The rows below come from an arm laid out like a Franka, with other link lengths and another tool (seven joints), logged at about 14 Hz.
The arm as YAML. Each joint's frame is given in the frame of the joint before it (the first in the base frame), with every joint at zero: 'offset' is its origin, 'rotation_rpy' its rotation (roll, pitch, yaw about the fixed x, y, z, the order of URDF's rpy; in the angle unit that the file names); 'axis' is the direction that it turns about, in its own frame. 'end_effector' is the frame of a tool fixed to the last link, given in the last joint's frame.
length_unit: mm
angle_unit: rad
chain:
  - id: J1
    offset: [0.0, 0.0, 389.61]
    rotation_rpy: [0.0, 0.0, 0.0]
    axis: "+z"
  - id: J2
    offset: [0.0, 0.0, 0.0]
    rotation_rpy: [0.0, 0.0, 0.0]
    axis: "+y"
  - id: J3
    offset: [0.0, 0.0, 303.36]
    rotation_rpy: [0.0, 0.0, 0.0]
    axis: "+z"
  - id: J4
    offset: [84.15, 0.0, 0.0]
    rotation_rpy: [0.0, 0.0, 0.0]
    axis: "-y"
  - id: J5
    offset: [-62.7, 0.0, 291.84]
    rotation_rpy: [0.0, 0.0, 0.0]
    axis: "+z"
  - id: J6
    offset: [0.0, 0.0, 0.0]
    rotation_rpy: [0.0, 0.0, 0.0]
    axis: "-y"
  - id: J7
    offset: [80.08, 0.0, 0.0]
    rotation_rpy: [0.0, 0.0, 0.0]
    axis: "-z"
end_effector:
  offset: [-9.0, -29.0, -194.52]
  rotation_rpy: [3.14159, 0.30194, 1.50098]
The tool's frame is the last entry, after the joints.
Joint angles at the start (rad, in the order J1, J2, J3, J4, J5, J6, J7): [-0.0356, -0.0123, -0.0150, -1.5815, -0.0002, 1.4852, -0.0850]
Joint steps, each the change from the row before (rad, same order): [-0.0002, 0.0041, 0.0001, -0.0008, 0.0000, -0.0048, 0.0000]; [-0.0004, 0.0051, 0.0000, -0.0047, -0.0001, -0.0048, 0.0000]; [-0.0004, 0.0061, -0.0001, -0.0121, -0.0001, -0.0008, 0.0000]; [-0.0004, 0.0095, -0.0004, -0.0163, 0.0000, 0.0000, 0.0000]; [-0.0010, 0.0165, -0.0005, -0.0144, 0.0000, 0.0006, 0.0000]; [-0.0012, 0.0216, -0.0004, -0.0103, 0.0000, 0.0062, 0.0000]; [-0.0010, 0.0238, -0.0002, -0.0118, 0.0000, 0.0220, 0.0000]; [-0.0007, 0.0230, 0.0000, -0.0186, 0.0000, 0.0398, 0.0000]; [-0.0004, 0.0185, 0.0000, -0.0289, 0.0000, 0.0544, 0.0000]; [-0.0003, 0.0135, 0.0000, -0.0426, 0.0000, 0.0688, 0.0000]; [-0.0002, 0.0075, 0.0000, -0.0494, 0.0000, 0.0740, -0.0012]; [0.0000, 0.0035, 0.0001, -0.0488, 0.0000, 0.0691, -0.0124]
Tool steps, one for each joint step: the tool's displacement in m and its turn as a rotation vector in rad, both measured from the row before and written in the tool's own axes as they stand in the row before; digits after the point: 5 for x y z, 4 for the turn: [0.00066, -0.00020, 0.00223, 0.0093, 0.0001, -0.0028]; [0.00106, -0.00042, 0.00398, 0.0141, 0.0001, -0.0039]; [0.00184, -0.00024, 0.00662, 0.0183, 0.0002, -0.0052]; [0.00257, 0.00012, 0.00931, 0.0249, 0.0004, -0.0069]; [0.00288, 0.00182, 0.01134, 0.0294, 0.0004, -0.0076]; [0.00285, 0.00440, 0.01148, 0.0250, 0.0003, -0.0061]; [0.00305, 0.00771, 0.01173, 0.0133, 0.0001, -0.0029]; [0.00351, 0.00997, 0.01262, 0.0019, -0.0002, 0.0001]; [0.00394, 0.01012, 0.01362, -0.0066, -0.0003, 0.0025]; [0.00462, 0.00925, 0.01566, -0.0120, -0.0004, 0.0041]; [0.00461, 0.00714, 0.01542, -0.0166, -0.0004, 0.0041]; [0.00424, 0.00495, 0.01395, -0.0198, -0.0004, -0.0070]
